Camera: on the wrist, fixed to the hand. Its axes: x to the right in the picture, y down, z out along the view.
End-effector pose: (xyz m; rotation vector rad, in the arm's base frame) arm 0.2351 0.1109 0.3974 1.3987 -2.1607 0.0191
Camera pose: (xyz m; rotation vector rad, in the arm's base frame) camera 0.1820 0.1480 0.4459 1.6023 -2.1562 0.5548
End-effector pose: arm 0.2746 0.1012 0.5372 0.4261 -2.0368 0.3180
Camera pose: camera 0.2618 0.1795 0.5535 0.6704 -1.8774 0.7568
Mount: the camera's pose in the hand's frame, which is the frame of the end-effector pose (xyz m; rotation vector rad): 0.0071 0.0754 -0.0286 0.4260 0.0869 -0.0108
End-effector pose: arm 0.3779 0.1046 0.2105 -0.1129 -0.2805 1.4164
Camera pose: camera 0.3140 0.1258 0.1655 0.1761 0.0953 1.4275
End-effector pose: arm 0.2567 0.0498 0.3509 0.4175 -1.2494 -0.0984
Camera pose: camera 0.2742 0.1243 0.3772 0.7881 -1.1805 0.1791
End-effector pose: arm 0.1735 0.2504 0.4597 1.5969 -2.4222 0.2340
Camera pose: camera 0.1044 0.2812 0.4887 1.7151 -2.4071 0.8477
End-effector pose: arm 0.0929 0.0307 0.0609 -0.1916 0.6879 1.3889
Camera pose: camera 0.0125 0.0372 0.0543 0.0827 1.0355 1.1980
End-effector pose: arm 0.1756 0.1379 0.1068 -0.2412 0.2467 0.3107
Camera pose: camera 0.1516 0.2018 0.0632 0.1649 0.3902 0.2305
